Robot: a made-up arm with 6 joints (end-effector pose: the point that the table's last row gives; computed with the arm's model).
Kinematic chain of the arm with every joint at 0, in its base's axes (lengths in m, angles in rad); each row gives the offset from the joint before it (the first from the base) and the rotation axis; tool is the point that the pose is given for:
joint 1: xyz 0 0 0.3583 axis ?
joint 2: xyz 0 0 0 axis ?
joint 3: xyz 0 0 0.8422 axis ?
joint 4: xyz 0 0 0 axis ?
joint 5: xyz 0.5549 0 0 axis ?
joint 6: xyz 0 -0.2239 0 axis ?
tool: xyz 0 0 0
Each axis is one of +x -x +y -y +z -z.
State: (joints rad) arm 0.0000 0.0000 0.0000 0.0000 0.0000 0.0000
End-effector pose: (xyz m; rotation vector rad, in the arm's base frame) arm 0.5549 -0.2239 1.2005 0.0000 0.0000 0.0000
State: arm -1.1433 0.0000 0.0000 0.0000 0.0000 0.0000
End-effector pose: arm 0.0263 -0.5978 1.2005 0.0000 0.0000 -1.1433
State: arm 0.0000 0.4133 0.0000 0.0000 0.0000 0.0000
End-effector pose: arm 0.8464 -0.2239 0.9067 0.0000 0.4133 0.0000
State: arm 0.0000 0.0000 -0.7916 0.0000 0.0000 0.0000
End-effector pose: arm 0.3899 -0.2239 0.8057 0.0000 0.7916 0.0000
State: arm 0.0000 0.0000 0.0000 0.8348 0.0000 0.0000
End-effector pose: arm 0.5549 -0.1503 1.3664 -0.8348 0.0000 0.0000
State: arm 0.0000 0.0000 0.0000 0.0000 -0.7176 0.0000
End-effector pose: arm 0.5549 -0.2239 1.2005 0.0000 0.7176 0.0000
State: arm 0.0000 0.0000 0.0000 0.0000 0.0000 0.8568
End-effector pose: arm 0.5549 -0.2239 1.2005 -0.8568 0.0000 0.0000
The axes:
joint 1: +z
joint 2: +y
joint 3: -y
joint 4: -x
joint 5: -y
joint 6: -x

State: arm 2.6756 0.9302 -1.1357 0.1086 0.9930 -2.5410
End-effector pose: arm -0.2868 0.3934 0.3619 -0.0195 2.0251 0.3366
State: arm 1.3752 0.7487 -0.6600 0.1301 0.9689 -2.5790
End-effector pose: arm 0.3522 0.6352 0.4323 1.6655 1.7648 0.0977
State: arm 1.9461 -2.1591 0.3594 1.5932 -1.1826 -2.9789
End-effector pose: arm 0.4652 -1.1945 0.0330 -2.3116 -0.1526 -0.2172
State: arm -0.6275 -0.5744 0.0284 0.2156 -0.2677 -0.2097
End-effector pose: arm -0.1508 -0.1608 1.4194 -0.0964 -0.3342 -0.6771
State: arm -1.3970 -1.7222 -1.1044 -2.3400 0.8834 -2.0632
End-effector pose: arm 0.1038 0.3097 0.4216 -0.9985 1.6426 -1.3690
